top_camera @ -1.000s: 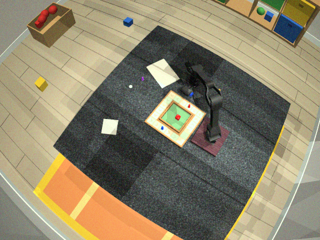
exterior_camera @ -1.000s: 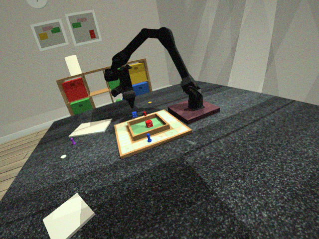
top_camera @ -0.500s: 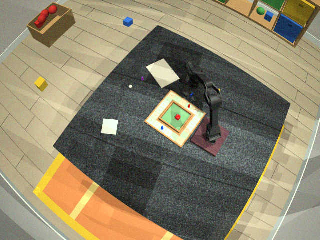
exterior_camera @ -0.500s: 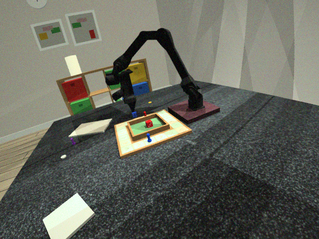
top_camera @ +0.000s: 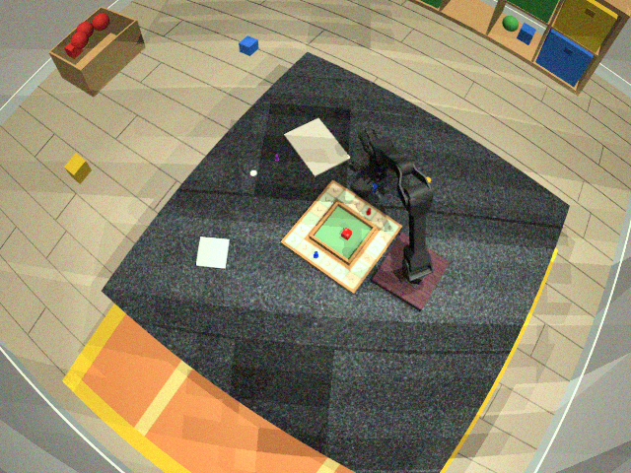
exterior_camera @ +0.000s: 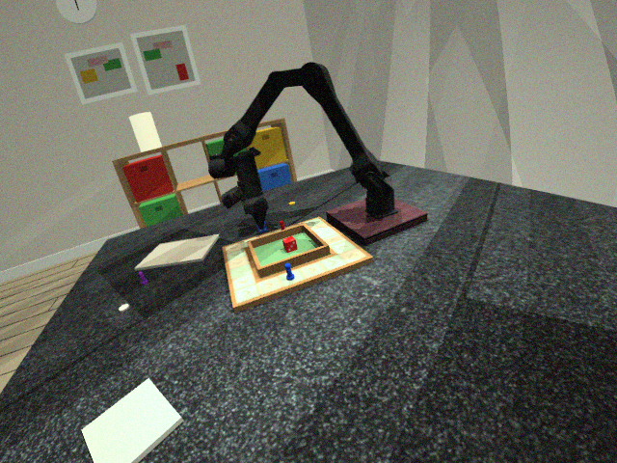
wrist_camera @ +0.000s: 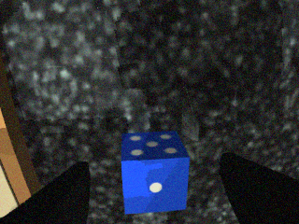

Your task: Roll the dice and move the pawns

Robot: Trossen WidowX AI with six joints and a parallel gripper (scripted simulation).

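The red pawn is 5 cm behind my gripper tip, 9 cm to the left of it and 1 cm above it. Round my gripper tip: purple pawn: 33 cm ahead, 11 cm to the left; then green tray: 3 cm behind, 20 cm to the left, 1 cm below; then blue pawn: 32 cm to the left, 1 cm above.
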